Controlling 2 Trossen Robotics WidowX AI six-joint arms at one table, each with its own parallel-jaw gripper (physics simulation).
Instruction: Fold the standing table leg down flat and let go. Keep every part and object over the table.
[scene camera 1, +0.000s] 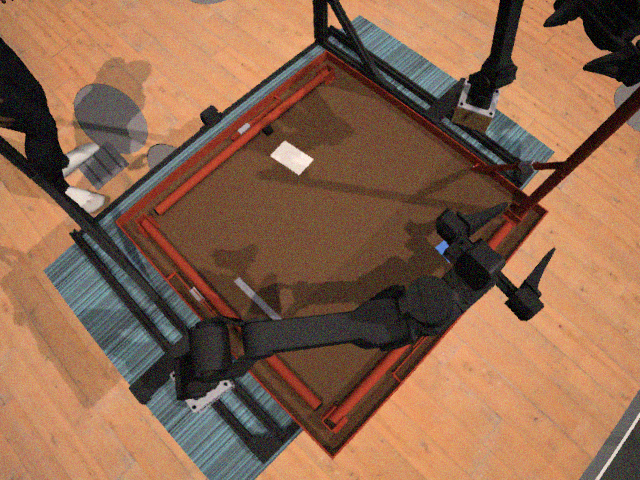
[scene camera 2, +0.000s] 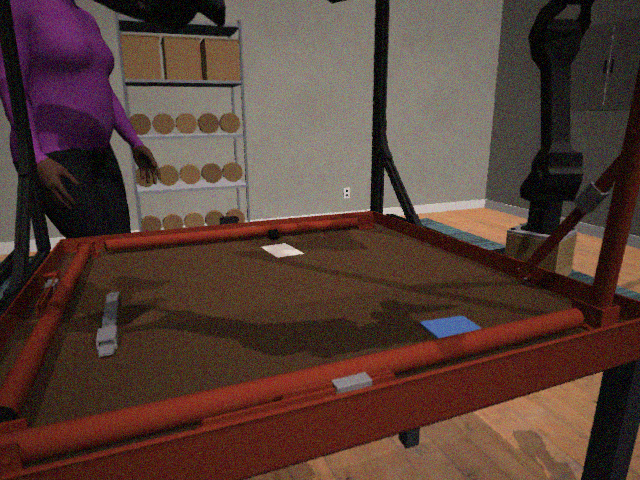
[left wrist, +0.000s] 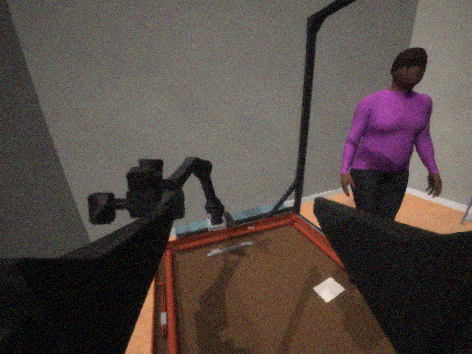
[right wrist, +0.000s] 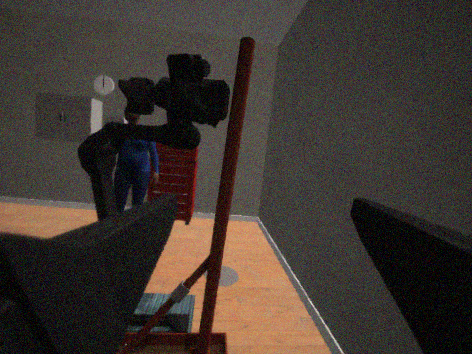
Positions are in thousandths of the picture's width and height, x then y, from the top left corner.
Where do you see the right gripper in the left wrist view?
264, 617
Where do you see the right gripper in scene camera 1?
At 829, 470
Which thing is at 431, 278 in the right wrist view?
The left gripper.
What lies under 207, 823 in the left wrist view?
The left gripper.
